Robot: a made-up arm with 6 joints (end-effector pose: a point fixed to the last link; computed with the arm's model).
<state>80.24 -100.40 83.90 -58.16 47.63 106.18</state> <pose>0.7 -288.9 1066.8 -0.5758 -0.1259 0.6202 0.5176</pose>
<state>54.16 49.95 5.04 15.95 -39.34 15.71</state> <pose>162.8 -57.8 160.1 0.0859 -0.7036 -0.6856 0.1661</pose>
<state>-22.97 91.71 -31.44 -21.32 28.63 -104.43</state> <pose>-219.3 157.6 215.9 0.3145 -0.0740 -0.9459 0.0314</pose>
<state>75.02 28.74 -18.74 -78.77 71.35 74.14</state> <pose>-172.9 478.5 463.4 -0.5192 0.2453 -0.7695 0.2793</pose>
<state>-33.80 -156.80 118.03 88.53 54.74 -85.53</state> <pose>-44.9 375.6 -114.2 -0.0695 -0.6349 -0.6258 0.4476</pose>
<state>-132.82 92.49 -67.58 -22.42 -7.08 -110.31</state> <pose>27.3 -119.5 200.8 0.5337 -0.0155 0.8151 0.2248</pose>
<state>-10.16 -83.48 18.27 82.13 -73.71 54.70</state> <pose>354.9 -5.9 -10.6 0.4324 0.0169 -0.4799 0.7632</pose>
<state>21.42 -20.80 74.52 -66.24 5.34 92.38</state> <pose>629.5 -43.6 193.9 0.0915 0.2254 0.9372 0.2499</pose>
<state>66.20 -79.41 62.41 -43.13 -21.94 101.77</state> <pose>109.2 -454.3 495.1 0.0953 0.0218 0.6401 0.7620</pose>
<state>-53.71 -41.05 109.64 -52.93 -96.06 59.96</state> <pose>449.7 -50.0 399.1 0.0003 0.9917 -0.1210 0.0437</pose>
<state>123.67 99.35 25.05 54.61 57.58 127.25</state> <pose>-292.1 436.8 584.3 -0.2159 0.2554 -0.8958 0.2928</pose>
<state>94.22 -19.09 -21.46 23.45 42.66 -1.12</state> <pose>428.3 -193.4 146.7 -0.1969 0.4053 0.4380 0.7779</pose>
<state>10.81 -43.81 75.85 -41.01 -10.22 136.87</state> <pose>504.8 -216.4 217.8 0.4116 0.1839 0.7374 0.5030</pose>
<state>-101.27 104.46 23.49 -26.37 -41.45 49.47</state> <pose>-374.4 -93.5 15.8 -0.9287 0.0497 -0.1873 0.3163</pose>
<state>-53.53 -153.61 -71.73 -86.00 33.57 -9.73</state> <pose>-69.8 -551.4 103.0 -0.2730 0.7945 -0.0782 0.5367</pose>
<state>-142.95 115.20 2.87 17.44 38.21 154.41</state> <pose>-335.4 282.6 -95.7 0.4367 -0.3223 -0.7692 0.3373</pose>
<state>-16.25 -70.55 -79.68 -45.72 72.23 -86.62</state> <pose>-208.2 -279.3 -220.2 0.1949 -0.9788 0.0489 0.0406</pose>
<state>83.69 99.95 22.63 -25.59 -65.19 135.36</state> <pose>112.1 9.0 366.7 -0.1252 -0.8161 -0.4505 0.3397</pose>
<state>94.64 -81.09 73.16 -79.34 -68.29 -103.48</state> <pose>-337.4 -445.2 537.7 0.6642 -0.6385 0.3871 0.0368</pose>
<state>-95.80 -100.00 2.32 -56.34 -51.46 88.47</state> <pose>183.3 -136.2 212.0 0.2660 0.6861 -0.6239 0.2633</pose>
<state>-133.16 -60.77 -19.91 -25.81 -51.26 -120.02</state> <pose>-65.4 -357.9 112.3 -0.5625 -0.1543 -0.3035 0.7534</pose>
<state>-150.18 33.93 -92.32 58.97 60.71 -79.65</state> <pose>68.3 -132.4 444.2 -0.4071 0.0299 -0.6883 0.5997</pose>
